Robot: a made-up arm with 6 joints. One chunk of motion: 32 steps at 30 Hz.
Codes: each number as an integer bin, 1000 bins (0 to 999) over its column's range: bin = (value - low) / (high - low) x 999, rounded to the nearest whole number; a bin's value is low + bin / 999 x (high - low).
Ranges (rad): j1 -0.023..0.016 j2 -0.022..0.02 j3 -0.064..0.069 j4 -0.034..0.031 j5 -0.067..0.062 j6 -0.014..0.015
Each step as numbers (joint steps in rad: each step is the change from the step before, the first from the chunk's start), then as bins.
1 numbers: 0.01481 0.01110 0.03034 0.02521 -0.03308 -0.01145
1 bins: 969 787 709 910 263 88
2 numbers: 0.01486 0.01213 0.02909 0.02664 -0.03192 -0.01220
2 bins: 970 812 699 932 272 62
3 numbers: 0.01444 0.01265 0.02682 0.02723 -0.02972 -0.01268
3 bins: 959 824 682 941 289 45
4 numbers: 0.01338 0.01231 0.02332 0.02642 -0.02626 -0.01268
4 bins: 932 816 656 929 315 45
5 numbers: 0.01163 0.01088 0.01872 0.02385 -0.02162 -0.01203
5 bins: 887 782 621 889 351 68
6 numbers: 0.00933 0.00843 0.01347 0.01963 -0.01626 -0.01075
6 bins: 828 724 582 824 393 112
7 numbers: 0.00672 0.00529 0.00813 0.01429 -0.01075 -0.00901
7 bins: 761 649 542 742 436 172
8 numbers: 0.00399 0.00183 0.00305 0.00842 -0.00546 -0.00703
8 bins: 691 567 504 652 477 240
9 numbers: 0.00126 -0.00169 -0.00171 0.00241 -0.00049 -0.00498
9 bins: 621 483 468 560 515 311
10 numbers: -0.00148 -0.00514 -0.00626 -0.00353 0.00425 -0.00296
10 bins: 551 401 434 468 552 380
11 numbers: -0.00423 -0.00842 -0.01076 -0.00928 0.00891 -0.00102
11 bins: 481 323 400 380 588 447
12 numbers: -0.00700 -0.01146 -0.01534 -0.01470 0.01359 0.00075
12 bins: 410 251 365 297 624 508
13 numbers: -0.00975 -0.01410 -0.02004 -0.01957 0.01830 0.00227
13 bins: 339 188 330 222 661 560
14 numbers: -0.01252 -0.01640 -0.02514 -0.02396 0.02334 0.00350
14 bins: 268 133 292 154 700 603
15 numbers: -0.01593 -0.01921 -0.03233 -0.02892 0.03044 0.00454
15 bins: 181 66 238 78 755 639
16 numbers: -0.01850 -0.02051 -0.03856 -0.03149 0.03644 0.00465
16 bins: 115 35 191 39 801 642
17 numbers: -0.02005 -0.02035 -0.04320 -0.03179 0.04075 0.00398
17 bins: 76 39 156 34 834 619
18 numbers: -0.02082 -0.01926 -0.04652 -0.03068 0.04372 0.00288
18 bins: 56 65 131 51 857 581
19 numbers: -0.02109 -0.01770 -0.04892 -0.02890 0.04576 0.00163
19 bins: 49 102 113 78 873 538
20 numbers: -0.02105 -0.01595 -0.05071 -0.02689 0.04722 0.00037
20 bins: 50 144 100 109 885 495
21 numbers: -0.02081 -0.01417 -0.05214 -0.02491 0.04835 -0.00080
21 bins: 56 186 89 140 893 455
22 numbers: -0.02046 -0.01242 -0.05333 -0.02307 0.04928 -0.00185
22 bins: 65 228 80 168 900 419
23 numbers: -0.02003 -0.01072 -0.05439 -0.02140 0.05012 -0.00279
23 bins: 76 268 72 194 907 386
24 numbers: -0.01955 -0.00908 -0.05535 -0.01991 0.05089 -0.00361
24 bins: 88 307 65 217 913 358
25 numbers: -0.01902 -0.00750 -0.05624 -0.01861 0.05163 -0.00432
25 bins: 102 345 58 237 919 333
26 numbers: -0.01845 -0.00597 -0.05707 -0.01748 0.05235 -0.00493
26 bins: 117 381 52 254 924 312
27 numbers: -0.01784 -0.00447 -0.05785 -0.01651 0.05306 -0.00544
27 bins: 132 417 46 269 930 295
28 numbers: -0.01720 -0.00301 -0.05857 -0.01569 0.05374 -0.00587
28 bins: 149 452 41 281 935 280
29 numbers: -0.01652 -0.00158 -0.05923 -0.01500 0.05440 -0.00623
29 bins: 166 486 36 292 940 268
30 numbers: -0.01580 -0.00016 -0.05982 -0.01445 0.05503 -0.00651
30 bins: 184 519 31 300 945 258
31 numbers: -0.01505 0.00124 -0.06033 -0.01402 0.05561 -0.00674
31 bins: 204 553 28 307 950 250
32 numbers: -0.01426 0.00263 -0.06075 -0.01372 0.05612 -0.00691
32 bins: 224 586 24 312 953 244
